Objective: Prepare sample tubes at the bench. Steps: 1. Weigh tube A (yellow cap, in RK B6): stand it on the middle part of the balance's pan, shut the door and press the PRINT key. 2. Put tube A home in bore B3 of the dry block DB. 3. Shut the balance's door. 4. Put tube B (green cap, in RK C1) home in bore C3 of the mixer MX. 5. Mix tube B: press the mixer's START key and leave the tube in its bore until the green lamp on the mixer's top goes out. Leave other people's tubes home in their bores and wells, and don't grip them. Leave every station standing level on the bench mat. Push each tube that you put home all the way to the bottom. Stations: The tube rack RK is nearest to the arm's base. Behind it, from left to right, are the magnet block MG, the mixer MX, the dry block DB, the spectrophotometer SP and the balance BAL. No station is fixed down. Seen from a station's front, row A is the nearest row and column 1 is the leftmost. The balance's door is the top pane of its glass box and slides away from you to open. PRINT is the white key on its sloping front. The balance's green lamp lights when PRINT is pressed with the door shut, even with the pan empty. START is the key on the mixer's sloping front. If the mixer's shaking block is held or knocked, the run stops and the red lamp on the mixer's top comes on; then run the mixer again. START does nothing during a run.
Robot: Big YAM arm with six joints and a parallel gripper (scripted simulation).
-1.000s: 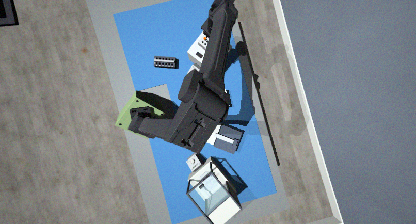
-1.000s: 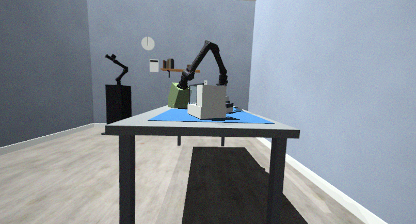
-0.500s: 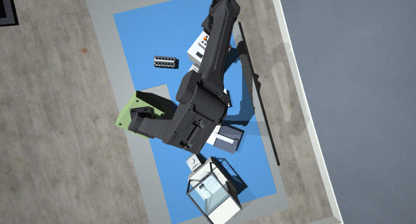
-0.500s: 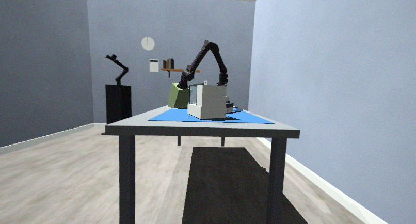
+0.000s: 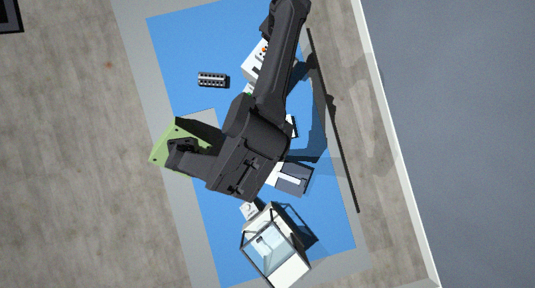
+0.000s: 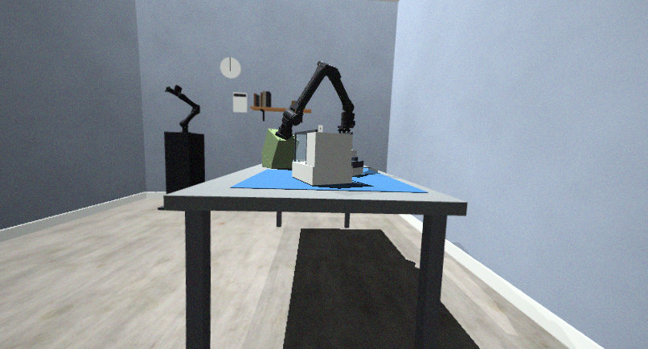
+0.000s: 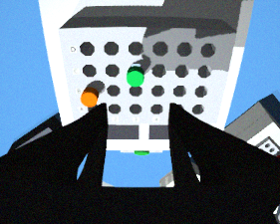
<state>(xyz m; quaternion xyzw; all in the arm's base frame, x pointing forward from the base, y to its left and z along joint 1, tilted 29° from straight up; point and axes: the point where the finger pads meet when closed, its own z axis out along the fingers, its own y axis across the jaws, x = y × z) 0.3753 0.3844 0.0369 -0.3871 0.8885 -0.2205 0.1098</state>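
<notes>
Now: the mixer's green start key 13 cm behind my hand, 13 cm to the right of it and 17 cm below it. Also, from my hand: magnet block MG 30 cm behind, 2 cm to the right, 21 cm below; dry block DB 2 cm behind, 31 cm to the right, 20 cm below; orange-capped tube 4 cm behind, 1 cm to the left, 8 cm below.
</notes>
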